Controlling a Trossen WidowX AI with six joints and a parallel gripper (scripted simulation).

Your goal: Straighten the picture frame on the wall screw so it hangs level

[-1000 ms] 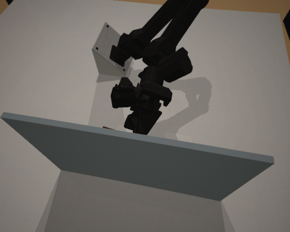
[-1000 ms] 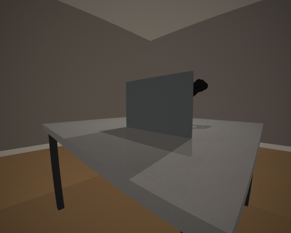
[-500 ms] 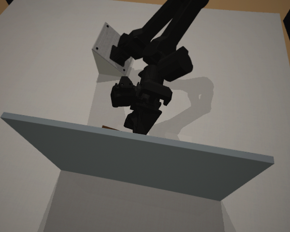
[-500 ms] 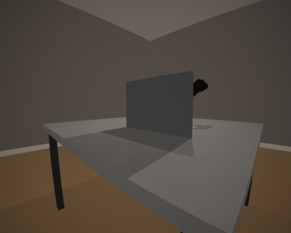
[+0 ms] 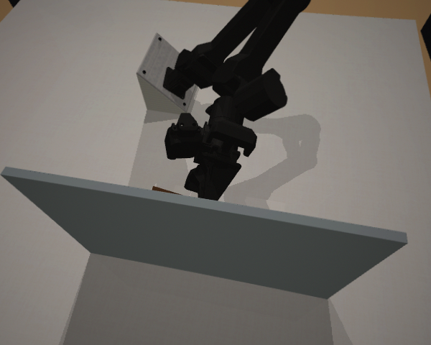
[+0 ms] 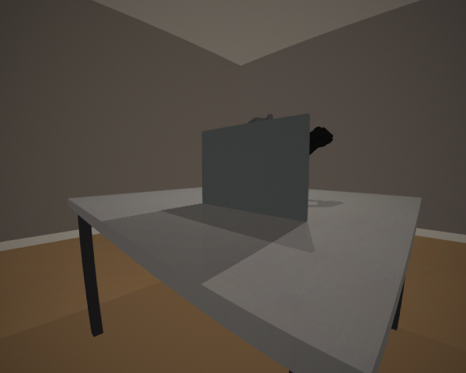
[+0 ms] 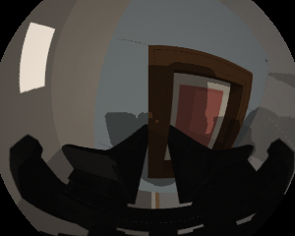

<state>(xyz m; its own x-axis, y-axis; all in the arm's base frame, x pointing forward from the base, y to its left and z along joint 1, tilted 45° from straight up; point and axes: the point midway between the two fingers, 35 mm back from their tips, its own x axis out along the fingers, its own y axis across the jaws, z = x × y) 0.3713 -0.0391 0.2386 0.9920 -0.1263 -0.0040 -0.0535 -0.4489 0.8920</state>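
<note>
Right now my gripper tip is 5 cm above the picture frame and 1 cm to the left of it. From my gripper tip the other things lie so: wall panel: 6 cm below, 2 cm ahead, 1 cm to the right.
</note>
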